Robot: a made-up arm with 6 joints.
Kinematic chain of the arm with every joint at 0, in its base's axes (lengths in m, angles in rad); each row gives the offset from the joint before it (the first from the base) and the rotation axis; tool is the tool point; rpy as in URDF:
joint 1: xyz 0 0 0.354 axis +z
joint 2: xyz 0 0 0 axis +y
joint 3: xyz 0.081 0 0.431 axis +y
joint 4: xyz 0.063 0 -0.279 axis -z
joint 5: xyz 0 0 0 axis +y
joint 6: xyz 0.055 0 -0.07 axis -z
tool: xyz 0 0 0 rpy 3.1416 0 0
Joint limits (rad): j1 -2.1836..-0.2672 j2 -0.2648..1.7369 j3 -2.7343..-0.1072 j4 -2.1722..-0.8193 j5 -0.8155..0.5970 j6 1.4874..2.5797
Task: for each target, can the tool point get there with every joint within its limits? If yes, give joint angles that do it. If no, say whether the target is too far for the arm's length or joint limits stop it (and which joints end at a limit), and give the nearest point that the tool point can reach.
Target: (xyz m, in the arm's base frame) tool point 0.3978 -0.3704 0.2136
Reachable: yes | joints -0.8690 0.9914 -1.0705 -0.9434 -0.4477 1.6120
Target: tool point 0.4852 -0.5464 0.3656
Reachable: yes | joints -0.9611 1.1496 -2.2106 -1.5245 -0.6023 2.0667
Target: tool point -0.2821 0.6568 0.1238
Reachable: no: joint limits stop it (at a limit: joint 1, joint 2, joint 3) | nearest point 0.0797 0.0425 0.1528 | short by 0.714 m
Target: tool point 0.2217 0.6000 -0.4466
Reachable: no: too far | nearest point 0.2595 0.0041 -0.0933 | short by 0.694 m
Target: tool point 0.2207 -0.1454 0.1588
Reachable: yes | joints -0.7802 1.0981 -0.3803 -1.1151 -0.0403 2.4545
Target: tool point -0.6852 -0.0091 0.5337
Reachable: no: joint limits stop it (at a limit: joint 1, joint 4, joint 5) | nearest point -0.2273 -0.3311 0.5337 | short by 0.560 m
